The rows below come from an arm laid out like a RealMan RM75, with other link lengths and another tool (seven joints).
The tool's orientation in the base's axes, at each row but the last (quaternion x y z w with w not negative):
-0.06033, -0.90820, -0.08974, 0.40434
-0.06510, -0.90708, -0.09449, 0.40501
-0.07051, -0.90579, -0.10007, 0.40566
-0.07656, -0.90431, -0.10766, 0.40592
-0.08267, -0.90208, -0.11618, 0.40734
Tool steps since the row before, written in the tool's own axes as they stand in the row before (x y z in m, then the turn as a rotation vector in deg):
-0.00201, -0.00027, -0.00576, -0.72, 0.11, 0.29
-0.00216, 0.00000, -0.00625, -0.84, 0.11, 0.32
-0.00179, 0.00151, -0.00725, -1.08, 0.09, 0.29
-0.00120, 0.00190, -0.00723, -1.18, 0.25, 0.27
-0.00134, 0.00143, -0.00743, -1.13, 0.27, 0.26
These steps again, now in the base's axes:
0.00546, -0.00156, 0.00226, 0.29, 0.14, -0.71
0.00595, -0.00149, 0.00247, 0.35, 0.14, -0.82
0.00672, -0.00035, 0.00357, 0.52, 0.11, -0.99
0.00641, -0.00008, 0.00403, 0.64, 0.25, -1.03
0.00654, -0.00076, 0.00396, 0.62, 0.27, -0.98

